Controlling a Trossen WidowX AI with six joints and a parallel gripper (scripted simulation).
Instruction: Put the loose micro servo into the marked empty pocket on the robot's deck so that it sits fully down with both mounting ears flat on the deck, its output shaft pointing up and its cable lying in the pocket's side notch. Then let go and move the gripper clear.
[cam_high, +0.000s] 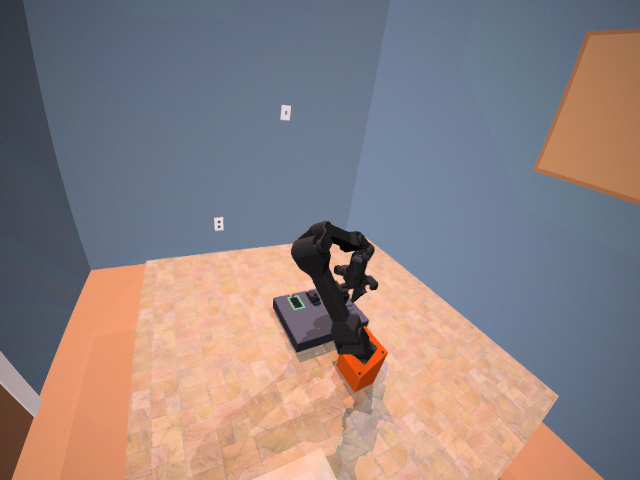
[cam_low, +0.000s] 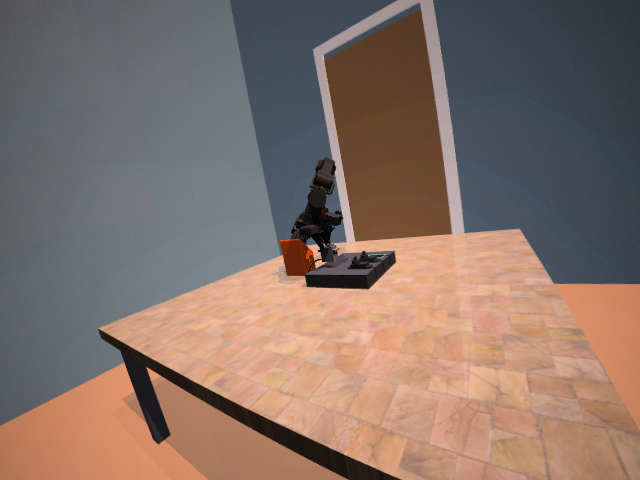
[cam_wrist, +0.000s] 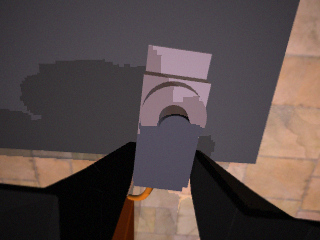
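My gripper tip is now 10 cm above the dark deck, 6 cm to the right of it and 4 cm short of it.
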